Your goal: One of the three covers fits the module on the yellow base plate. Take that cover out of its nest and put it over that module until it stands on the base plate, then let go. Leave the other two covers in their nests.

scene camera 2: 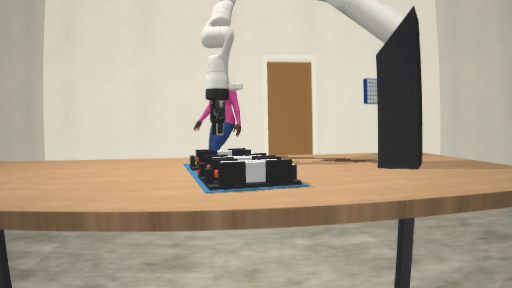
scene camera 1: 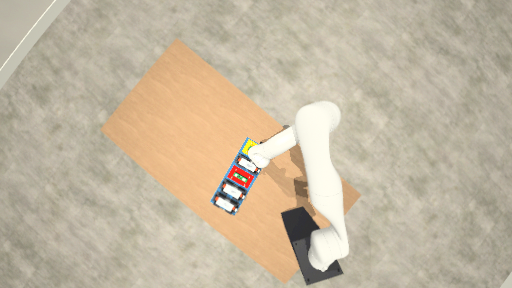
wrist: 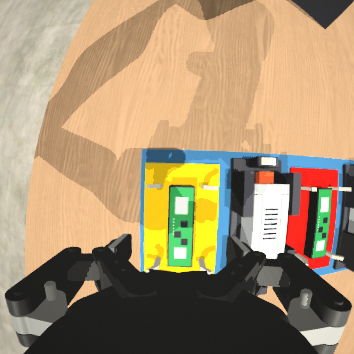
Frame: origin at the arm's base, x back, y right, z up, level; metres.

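Where they show: gripper, fingertip midpoint: (scene camera 2: 217, 135) (wrist: 178, 246); arm's base, origin of the base link: (scene camera 2: 400, 36).
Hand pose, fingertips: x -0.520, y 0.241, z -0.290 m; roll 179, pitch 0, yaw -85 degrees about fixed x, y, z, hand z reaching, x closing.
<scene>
Things, the pixels of their centre, and the offset from my fingertips. "spot": a spot on its surface instead. Level surfaces: height alone.
- yellow base plate, body centre: (wrist: 180, 223) (scene camera 1: 255, 151) dx -0.004, dy -0.002, dz -0.090 m
- blue board, its level: dz -0.092 m
- green module, surface spot: (wrist: 181, 225) spot: dx +0.000, dy -0.003, dz -0.067 m
- white cover, body centre: (wrist: 262, 228) (scene camera 1: 247, 164) dx +0.005, dy -0.110, dz -0.063 m
- red plate, surface spot: (wrist: 312, 176) (scene camera 1: 249, 180) spot: dx +0.084, dy -0.204, dz -0.088 m
- wooden table, its level: dz -0.093 m
The yellow base plate (scene camera 1: 247, 145) (wrist: 156, 215) lies at one end of the blue board (wrist: 225, 200). A green module (wrist: 181, 225) stands uncovered on it. My gripper (scene camera 2: 218, 131) (wrist: 178, 246) is open and empty, above the board; in the wrist view its fingertips are on either side of the yellow plate. One white cover (scene camera 1: 246, 163) (wrist: 270, 220) sits in its black nest beside the yellow plate. The other two covers, the middle one (scene camera 1: 233, 190) and the end one (scene camera 1: 225, 203) (scene camera 2: 256, 171), sit in their nests beyond the red plate.
A red plate (scene camera 1: 248, 181) (wrist: 312, 176) with a green module (wrist: 323, 220) lies between the nearest nest and the other two. The wooden table (scene camera 1: 175, 100) carries the board. The dark robot mount (scene camera 1: 301, 225) (scene camera 2: 400, 105) stands at the table's end. A person (scene camera 2: 234, 107) is behind.
</scene>
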